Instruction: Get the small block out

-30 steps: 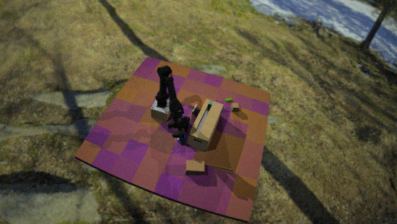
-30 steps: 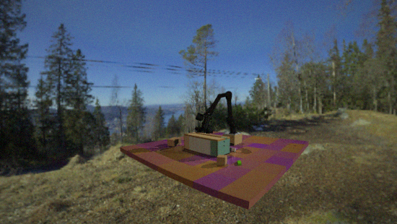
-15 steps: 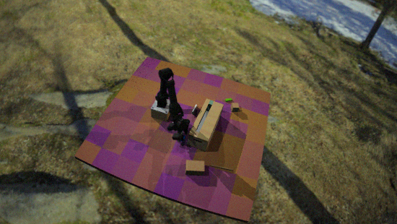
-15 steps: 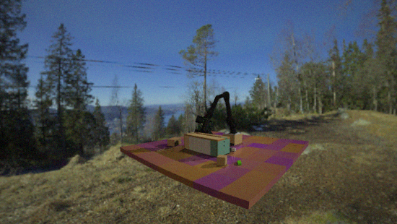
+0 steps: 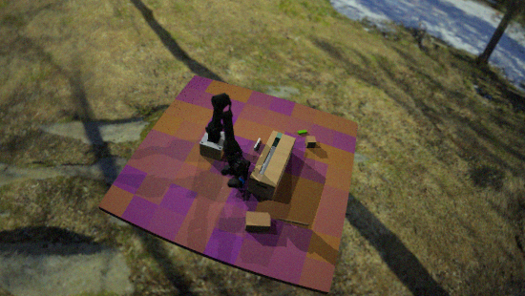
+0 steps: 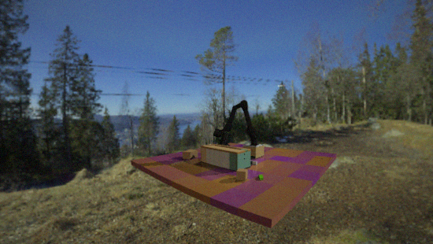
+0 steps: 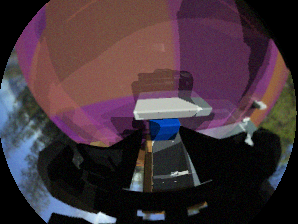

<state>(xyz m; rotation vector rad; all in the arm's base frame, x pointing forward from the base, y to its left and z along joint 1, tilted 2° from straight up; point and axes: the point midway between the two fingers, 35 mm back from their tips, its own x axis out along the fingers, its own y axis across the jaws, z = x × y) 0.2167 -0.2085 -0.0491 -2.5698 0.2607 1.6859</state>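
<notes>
The bluish block lies 2 cm behind my gripper tip. Also, from my gripper tip: long wooden box: 15 cm to the left, 9 cm ahead, 5 cm above; tan cube: 42 cm to the left, 34 cm ahead, 1 cm above.
</notes>
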